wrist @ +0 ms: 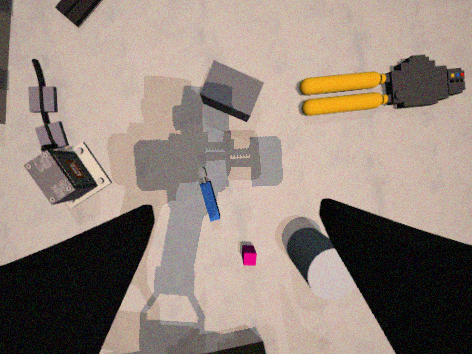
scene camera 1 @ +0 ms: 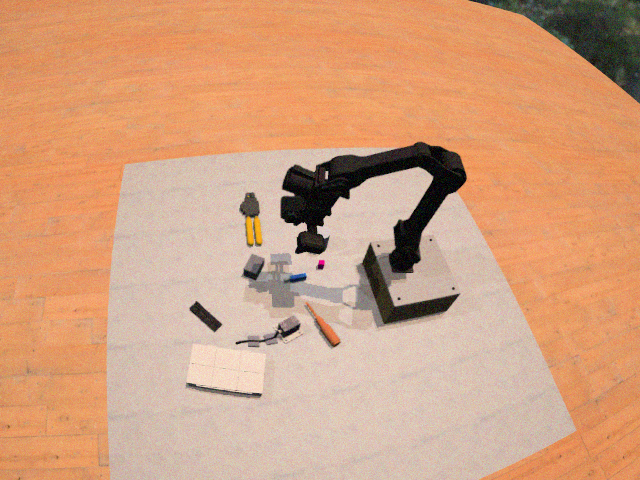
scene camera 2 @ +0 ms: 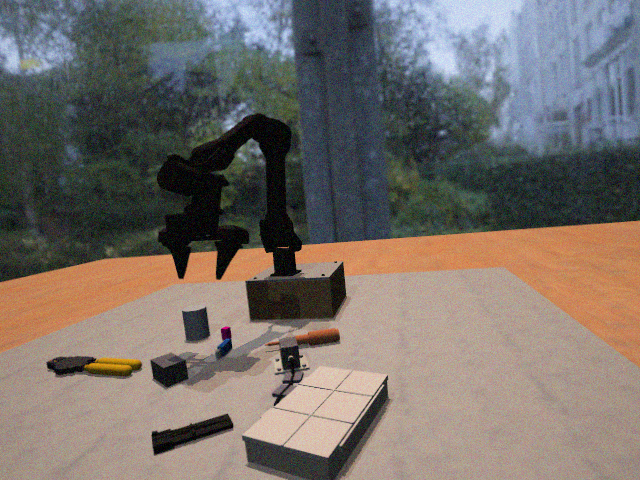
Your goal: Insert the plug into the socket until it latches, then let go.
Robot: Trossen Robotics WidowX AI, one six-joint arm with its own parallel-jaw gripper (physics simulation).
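Frame: origin at the arm's base, x left, y back, z up, level; centimetres.
Seen in the pictures: gripper, fingertip midpoint: (wrist: 237, 209) (scene camera 1: 295, 238) (scene camera 2: 199, 279); arm's base at its link origin: (scene camera 1: 401, 263) (scene camera 2: 286, 273).
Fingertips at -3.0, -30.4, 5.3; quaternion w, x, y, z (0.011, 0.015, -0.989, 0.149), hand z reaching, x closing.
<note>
Offsets run from my fingertips to a thing's middle, as dx, dy, dz.
The plug is a small blue stick {+2.7, +1.1, -14.7} (scene camera 1: 298, 277) (scene camera 2: 223, 347) (wrist: 210, 201) with a metal tip, lying on the pale mat. The socket is a grey box {+19.3, -1.4, -13.5} (scene camera 1: 288, 325) (scene camera 2: 287, 353) (wrist: 50, 176) on a small white plate, with a black cable behind it. Its dark opening shows in the wrist view, facing right. My gripper (scene camera 2: 200, 277) (wrist: 237, 209) is open and empty, pointing down high above the mat. In the wrist view the plug shows just left of the middle between my fingers, and the socket is farther left, beyond the left finger.
A magenta block {-2.3, +9.1, -14.4} (scene camera 1: 321, 264) (wrist: 249, 256) and a grey cylinder {-10.4, +8.8, -12.2} (scene camera 2: 195, 324) (wrist: 306, 250) are near the plug. Around are a grey block {-0.2, -10.8, -14.0} (scene camera 1: 253, 266) (wrist: 232, 90), yellow-handled pliers (scene camera 2: 111, 368) (wrist: 417, 82), an orange screwdriver {+17.3, +7.8, -14.3} (scene camera 1: 326, 330), a black bar {+16.2, -23.8, -14.9} (scene camera 1: 205, 316) and a white tiled box {+32.2, -17.3, -14.0} (scene camera 1: 226, 369).
</note>
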